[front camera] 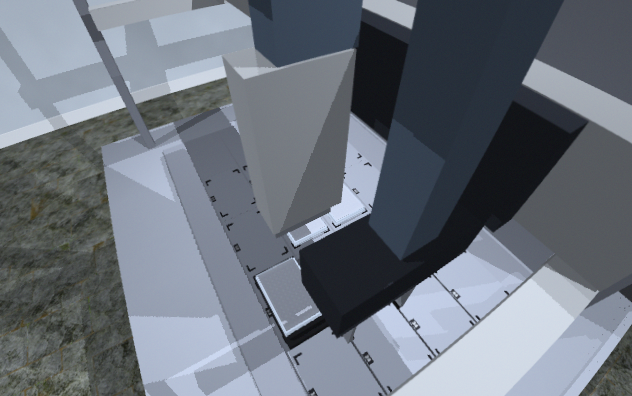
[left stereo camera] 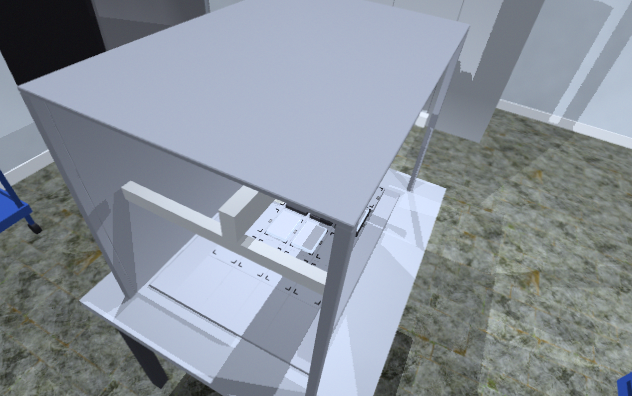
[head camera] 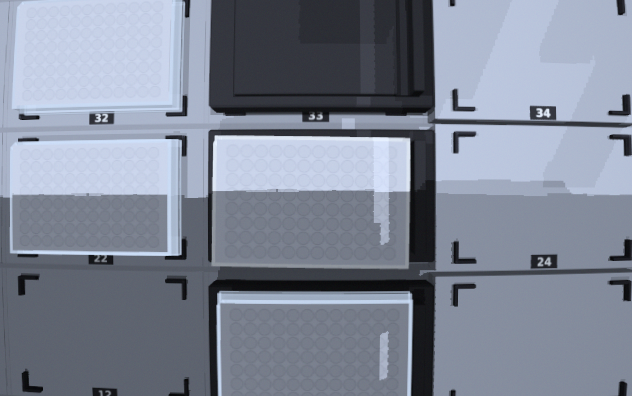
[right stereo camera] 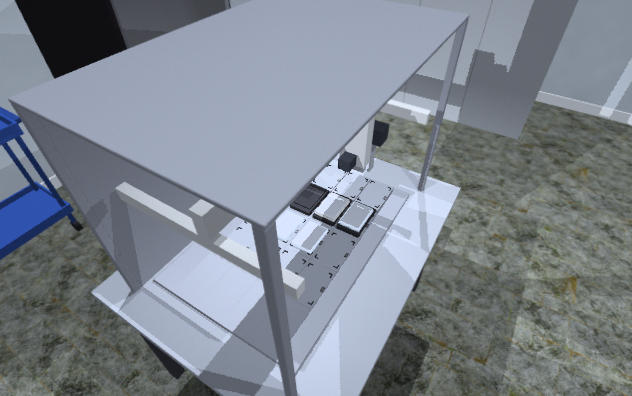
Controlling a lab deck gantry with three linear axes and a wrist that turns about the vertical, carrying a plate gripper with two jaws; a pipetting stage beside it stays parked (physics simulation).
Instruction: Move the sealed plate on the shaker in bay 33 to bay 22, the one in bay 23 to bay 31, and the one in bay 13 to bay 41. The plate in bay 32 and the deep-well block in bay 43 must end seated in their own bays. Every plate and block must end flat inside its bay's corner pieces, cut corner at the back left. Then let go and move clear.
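Places are measured from the robot's base along level axes (x ahead, y left, z up), in metres.
Where they show: robot's base, link origin: [front camera: 206,182] [left stereo camera: 318,304] [right stereo camera: 311,304].
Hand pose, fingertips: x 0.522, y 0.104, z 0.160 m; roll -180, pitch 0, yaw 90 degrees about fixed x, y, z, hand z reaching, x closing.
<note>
Things, the pixels of their top centre, and the offset from my fingertips. "pt": a spot on its surface instead.
- bay 33, top centre: [head camera: 321,32] [right stereo camera: 309,195] dz -0.129, dx -0.126, dy +0.154 m
- sealed plate, top centre: [head camera: 87,197] [front camera: 297,215] [left stereo camera: 309,235] [right stereo camera: 309,235] dz -0.146, dx -0.294, dy +0.046 m
- bay 23 plate, top centre: [head camera: 310,202] [right stereo camera: 332,205] dz -0.124, dx -0.133, dy +0.043 m
- bay 13 plate, top centre: [head camera: 314,364] [front camera: 289,292] [right stereo camera: 356,214] [left stereo camera: 353,214] dz -0.124, dx -0.131, dy -0.060 m
- bay 32 plate, top centre: [head camera: 91,50] [front camera: 336,196] [left stereo camera: 284,224] [right stereo camera: 286,224] dz -0.146, dx -0.294, dy +0.153 m
- enclosure roof, surface spot: [left stereo camera: 250,90] pt dz +0.531, dx -0.571, dy +0.084 m
My gripper [front camera: 375,322] shows from above in the front view, its two jaws apart with no plate between them, over the deck beside the shakers. The shaker in bay 33 [head camera: 320,70] [right stereo camera: 309,198] is bare. A sealed plate [head camera: 90,210] [right stereo camera: 310,238] lies flat in bay 22. The bay 23 plate [head camera: 310,215] [right stereo camera: 332,206] and the bay 13 plate [head camera: 315,350] [front camera: 287,295] [right stereo camera: 356,216] rest on their shakers. The bay 32 plate [head camera: 92,55] [front camera: 347,206] lies flat within its corner pieces. The block in bay 43 and bays 31 and 41 do not show clearly.
The pale stage column [front camera: 300,150] stands beside the gripper's dark blue mast [front camera: 450,100]. Dark walls of the black head body [front camera: 370,265] hide part of the deck. Bays 24 [head camera: 542,225] and 34 [head camera: 525,55] lie right of the shakers. The enclosure roof [left stereo camera: 250,90] [right stereo camera: 240,90] covers the deck.
</note>
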